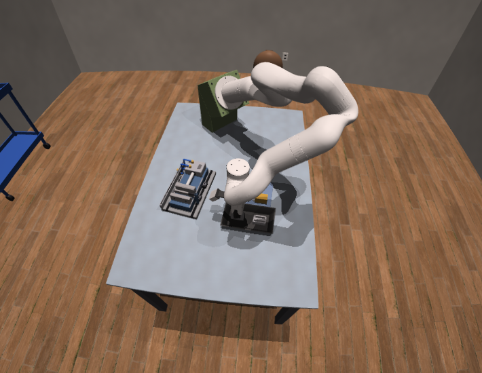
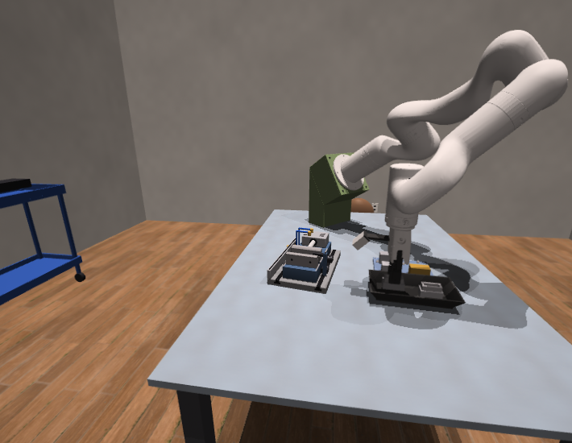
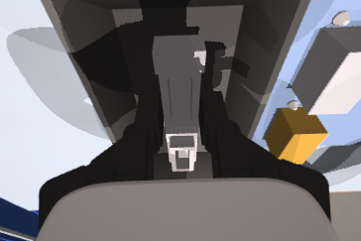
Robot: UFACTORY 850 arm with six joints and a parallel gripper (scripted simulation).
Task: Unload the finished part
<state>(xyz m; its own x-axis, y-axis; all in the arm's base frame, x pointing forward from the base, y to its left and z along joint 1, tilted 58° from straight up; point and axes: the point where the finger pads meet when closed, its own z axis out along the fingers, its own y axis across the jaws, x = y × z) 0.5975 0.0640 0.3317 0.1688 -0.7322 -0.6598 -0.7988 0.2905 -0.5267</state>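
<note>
The pale block lies 12 cm behind my hand, 2 cm to the right of it and 4 cm below it. From my hand the other things lie so: orange block: 14 cm behind, 7 cm to the left, 4 cm below; light blue plate: 17 cm behind, 2 cm to the left, 6 cm below; vise actuator box: 15 cm behind, 30 cm to the right, 1 cm above.
</note>
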